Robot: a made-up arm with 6 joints. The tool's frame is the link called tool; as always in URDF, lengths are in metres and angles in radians. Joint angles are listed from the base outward.
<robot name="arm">
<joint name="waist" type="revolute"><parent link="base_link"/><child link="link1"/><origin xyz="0.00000 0.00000 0.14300"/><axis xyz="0 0 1"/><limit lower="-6.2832" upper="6.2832"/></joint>
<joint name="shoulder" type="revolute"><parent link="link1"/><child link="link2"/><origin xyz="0.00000 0.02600 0.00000"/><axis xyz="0 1 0"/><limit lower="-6.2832" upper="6.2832"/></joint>
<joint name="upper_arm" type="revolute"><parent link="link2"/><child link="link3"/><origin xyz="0.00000 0.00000 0.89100"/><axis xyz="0 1 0"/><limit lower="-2.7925" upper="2.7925"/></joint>
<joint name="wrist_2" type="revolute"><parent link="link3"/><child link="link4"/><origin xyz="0.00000 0.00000 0.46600"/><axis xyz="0 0 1"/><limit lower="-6.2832" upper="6.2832"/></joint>
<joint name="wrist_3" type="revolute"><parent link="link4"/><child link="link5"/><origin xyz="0.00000 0.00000 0.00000"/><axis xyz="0 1 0"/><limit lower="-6.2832" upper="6.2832"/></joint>
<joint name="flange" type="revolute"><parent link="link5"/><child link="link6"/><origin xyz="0.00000 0.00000 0.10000"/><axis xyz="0 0 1"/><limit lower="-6.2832" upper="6.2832"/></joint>
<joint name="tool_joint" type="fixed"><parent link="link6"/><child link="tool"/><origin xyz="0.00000 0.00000 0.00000"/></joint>
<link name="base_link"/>
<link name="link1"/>
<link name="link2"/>
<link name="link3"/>
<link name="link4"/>
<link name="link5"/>
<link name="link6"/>
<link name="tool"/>
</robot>
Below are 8 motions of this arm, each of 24 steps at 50 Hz.
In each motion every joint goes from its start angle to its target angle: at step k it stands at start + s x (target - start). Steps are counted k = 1, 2, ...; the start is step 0. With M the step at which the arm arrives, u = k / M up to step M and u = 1 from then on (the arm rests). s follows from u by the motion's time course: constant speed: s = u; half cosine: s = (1 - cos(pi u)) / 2; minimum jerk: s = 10 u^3 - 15 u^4 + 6 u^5.
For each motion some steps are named. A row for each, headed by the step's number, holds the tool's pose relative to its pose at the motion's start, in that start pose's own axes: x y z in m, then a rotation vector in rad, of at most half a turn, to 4 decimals.
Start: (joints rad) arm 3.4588 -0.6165 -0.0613 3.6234 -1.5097 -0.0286
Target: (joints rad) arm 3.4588 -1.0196 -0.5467 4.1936 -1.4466 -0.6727
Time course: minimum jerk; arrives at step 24
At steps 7, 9, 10, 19, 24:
7: 0.0179 -0.0634 -0.1053 0.0809 0.1335 -0.1598
9: 0.0226 -0.1150 -0.1918 0.1379 0.2431 -0.2950
10: 0.0213 -0.1450 -0.2424 0.1675 0.3075 -0.3757
19: -0.1037 -0.3787 -0.6441 0.3190 0.8498 -1.0880
24: -0.1292 -0.4016 -0.6843 0.3259 0.9098 -1.1699

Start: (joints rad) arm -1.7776 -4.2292 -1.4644 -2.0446 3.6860 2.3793
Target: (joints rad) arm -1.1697 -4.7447 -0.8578 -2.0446 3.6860 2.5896
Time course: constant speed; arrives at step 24
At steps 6, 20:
6: -0.1873 -0.0396 -0.0177 -0.0943 0.0317 -0.0645
20: -0.6486 0.0196 -0.0260 -0.3046 0.1371 -0.2133

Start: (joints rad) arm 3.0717 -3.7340 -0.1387 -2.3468 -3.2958 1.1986
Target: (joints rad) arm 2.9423 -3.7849 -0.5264 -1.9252 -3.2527 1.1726
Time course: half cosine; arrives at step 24
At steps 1, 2, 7, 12, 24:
1: -0.0006 0.0007 0.0001 0.0011 0.0020 -0.0021
2: -0.0025 0.0029 0.0005 0.0045 0.0078 -0.0085
7: -0.0276 0.0330 0.0074 0.0494 0.0906 -0.0967
12: -0.0682 0.0850 0.0246 0.1167 0.2369 -0.2432
24: -0.1273 0.1703 0.0676 0.2002 0.4902 -0.4700

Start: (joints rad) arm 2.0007 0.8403 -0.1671 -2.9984 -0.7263 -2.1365
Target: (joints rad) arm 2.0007 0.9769 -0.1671 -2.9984 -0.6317 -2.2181
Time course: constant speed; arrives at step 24
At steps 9, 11, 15, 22, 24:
9: 0.0226 -0.0550 0.0381 0.0158 0.0037 -0.0258
11: 0.0278 -0.0674 0.0462 0.0193 0.0046 -0.0316
15: 0.0383 -0.0925 0.0619 0.0263 0.0064 -0.0432
22: 0.0572 -0.1371 0.0878 0.0385 0.0097 -0.0635
24: 0.0627 -0.1500 0.0949 0.0420 0.0107 -0.0694

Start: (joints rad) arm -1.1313 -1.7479 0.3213 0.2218 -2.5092 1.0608
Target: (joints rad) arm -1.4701 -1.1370 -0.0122 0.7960 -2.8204 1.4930
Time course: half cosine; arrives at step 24
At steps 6, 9, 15, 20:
6: -0.0052 0.0842 -0.0792 0.0396 -0.0623 0.0220
9: -0.0155 0.1856 -0.1584 0.0784 -0.1251 0.0414
15: -0.0635 0.4493 -0.3051 0.1513 -0.2436 0.0702
20: -0.1137 0.6248 -0.3659 0.1856 -0.2940 0.0797

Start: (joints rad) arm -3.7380 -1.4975 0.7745 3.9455 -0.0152 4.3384
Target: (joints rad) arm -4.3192 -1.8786 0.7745 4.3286 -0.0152 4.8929
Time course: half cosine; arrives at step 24
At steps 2, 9, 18, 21, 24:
2: 0.0146 0.0016 -0.0042 -0.0031 0.0087 0.0084
9: 0.2619 0.0081 -0.0971 -0.0297 0.1698 0.1587
18: 0.6765 -0.0724 -0.3738 0.0701 0.4979 0.4610
21: 0.7456 -0.0998 -0.4436 0.1149 0.5608 0.5227
24: 0.7686 -0.1102 -0.4692 0.1326 0.5823 0.5444

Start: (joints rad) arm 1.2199 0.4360 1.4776 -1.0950 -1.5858 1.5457
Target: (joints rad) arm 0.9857 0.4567 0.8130 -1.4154 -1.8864 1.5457
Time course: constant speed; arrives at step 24
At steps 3, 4, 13, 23, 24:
3: -0.0408 0.0025 -0.0046 -0.0487 0.0329 -0.0835
4: -0.0542 0.0040 -0.0064 -0.0641 0.0451 -0.1112
13: -0.1689 0.0314 -0.0269 -0.1811 0.1809 -0.3546
23: -0.2792 0.0883 -0.0557 -0.2636 0.3832 -0.6051
24: -0.2891 0.0953 -0.0587 -0.2690 0.4061 -0.6286

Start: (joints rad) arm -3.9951 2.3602 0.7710 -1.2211 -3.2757 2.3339
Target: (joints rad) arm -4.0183 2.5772 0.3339 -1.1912 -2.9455 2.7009
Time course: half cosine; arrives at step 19
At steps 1, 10, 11, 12, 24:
1: 0.0003 -0.0001 -0.0009 0.0023 -0.0002 0.0023
10: 0.0290 -0.0139 -0.0640 0.1757 -0.0309 0.1744
11: 0.0338 -0.0164 -0.0725 0.2013 -0.0388 0.1988
12: 0.0385 -0.0189 -0.0804 0.2256 -0.0471 0.2216
24: 0.0574 -0.0293 -0.1078 0.3158 -0.0856 0.3044

